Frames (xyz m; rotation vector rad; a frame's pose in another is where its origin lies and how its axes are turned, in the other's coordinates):
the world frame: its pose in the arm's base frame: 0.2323 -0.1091 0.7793 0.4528 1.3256 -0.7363
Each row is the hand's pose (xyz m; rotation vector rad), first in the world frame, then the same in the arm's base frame.
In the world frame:
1: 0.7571 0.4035 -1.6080 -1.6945 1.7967 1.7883
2: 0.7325 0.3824 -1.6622 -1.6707 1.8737 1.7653
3: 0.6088 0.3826 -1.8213 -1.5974 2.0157 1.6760
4: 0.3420 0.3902 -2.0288 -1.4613 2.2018 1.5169
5: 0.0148 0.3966 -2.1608 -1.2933 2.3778 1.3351
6: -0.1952 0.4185 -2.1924 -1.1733 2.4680 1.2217
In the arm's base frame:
1: -0.5586 1.0981 -0.3338 -0.5084 -1.5775 -2.6420
2: -0.6134 1.1257 -0.3188 -0.5198 -1.5765 -2.5795
3: -0.7338 1.2616 -0.2316 -0.5504 -1.6269 -2.4387
4: -0.8933 1.4676 -0.0160 -0.6027 -1.7180 -2.2202
5: -1.0048 1.6347 0.2741 -0.6602 -1.8001 -1.9787
6: -1.0264 1.7183 0.4694 -0.7036 -1.8457 -1.8270

